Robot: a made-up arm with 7 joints.
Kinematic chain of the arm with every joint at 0, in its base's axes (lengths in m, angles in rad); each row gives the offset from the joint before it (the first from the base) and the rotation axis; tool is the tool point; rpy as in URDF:
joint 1: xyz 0 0 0.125 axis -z
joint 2: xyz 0 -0.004 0.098 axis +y
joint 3: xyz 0 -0.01 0.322 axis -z
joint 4: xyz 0 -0.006 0.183 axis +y
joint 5: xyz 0 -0.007 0.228 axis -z
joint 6: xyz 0 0 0.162 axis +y
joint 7: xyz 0 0 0.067 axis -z
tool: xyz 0 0 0 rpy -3.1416 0 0
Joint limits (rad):
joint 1: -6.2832..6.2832
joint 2: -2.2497..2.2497
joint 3: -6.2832..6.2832
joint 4: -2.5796..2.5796
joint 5: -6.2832..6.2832
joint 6: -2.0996..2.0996
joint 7: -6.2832..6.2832
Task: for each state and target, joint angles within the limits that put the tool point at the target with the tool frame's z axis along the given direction. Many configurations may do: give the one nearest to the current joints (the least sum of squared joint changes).
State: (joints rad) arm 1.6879 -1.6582 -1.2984 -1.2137 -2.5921 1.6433 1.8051
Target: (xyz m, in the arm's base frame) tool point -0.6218 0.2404 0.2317 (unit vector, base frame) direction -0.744 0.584 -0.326
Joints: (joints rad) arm 0.9503 -1.6844 -1.6889 -1.2837 -3.4340 2.0872 1.8051
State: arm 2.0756 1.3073 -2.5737 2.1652 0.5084 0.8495 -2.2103
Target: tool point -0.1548 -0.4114 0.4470 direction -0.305 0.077 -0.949
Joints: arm 2.2159 2.0004 -2.8302 2.0531 0.5115 0.0557 -2.2103
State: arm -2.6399 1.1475 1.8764 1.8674 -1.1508 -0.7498 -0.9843
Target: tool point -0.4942 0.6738 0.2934 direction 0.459 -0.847 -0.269
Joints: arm -2.7011 1.5030 1.5507 1.0930 -0.4732 -0.5218 -0.9843
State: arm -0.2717 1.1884 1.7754 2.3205 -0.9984 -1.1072 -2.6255
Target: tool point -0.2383 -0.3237 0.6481 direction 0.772 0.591 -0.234
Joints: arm 0.0296 0.1665 2.2592 1.9127 -0.4672 -0.4964 -2.6255
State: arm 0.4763 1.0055 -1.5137 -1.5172 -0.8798 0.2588 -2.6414
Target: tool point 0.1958 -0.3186 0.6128 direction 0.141 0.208 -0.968
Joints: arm 0.1518 1.2761 -0.7836 -2.0287 -0.7710 0.8319 -2.6414
